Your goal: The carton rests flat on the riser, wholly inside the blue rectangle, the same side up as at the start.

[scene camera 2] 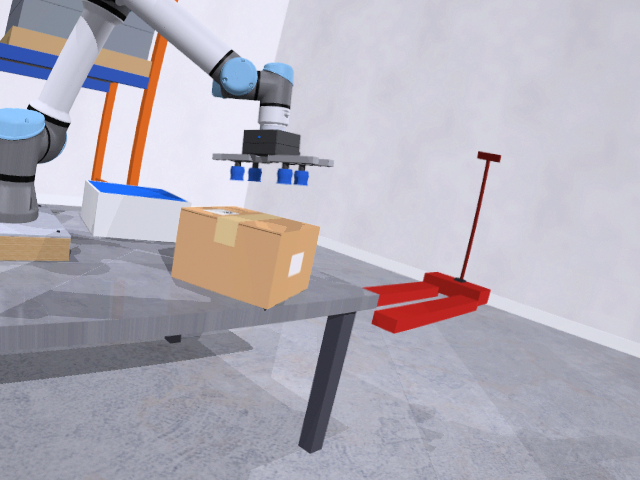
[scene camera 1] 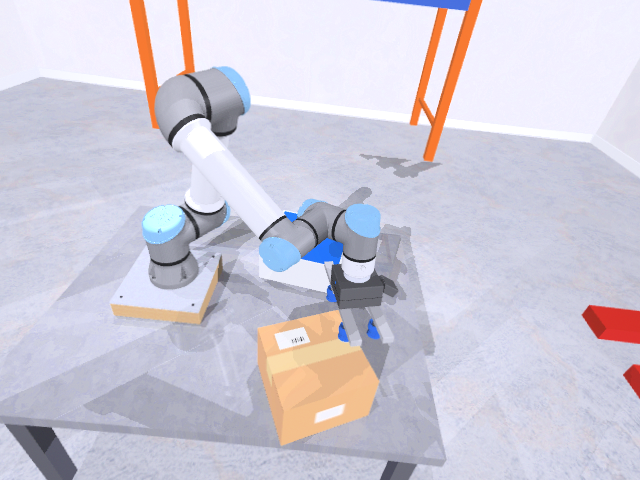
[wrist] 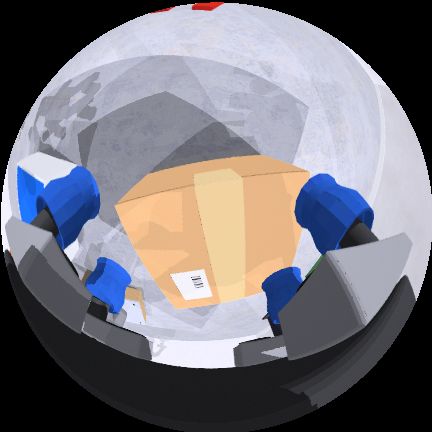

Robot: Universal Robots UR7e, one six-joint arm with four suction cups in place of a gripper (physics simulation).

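The brown carton (scene camera 1: 320, 387) (scene camera 2: 222, 263) (wrist: 160, 230) rests flat on the table, tape and barcode label up, near the table's front right corner. It stands apart from the riser. The white riser (scene camera 1: 289, 276) (scene camera 2: 139, 219) (wrist: 47, 166) stands further back; the blue rectangle (scene camera 1: 324, 252) (scene camera 2: 135, 191) (wrist: 27, 190) is on its top, partly hidden by the arm in scene camera 1. My gripper (scene camera 1: 356, 315) (scene camera 2: 269, 175) (wrist: 200, 247) is open, holding nothing. Its four blue cups point down above the carton's top, with a visible gap in scene camera 2.
The grey table (scene camera 1: 155, 372) (scene camera 2: 77, 310) bears the arm's base plate (scene camera 1: 134, 297) (scene camera 2: 31, 249) at the left. A red pallet truck (scene camera 1: 617, 324) (scene camera 2: 423, 314) stands on the floor to the right. An orange-posted rack (scene camera 1: 453, 77) (scene camera 2: 149, 113) stands behind.
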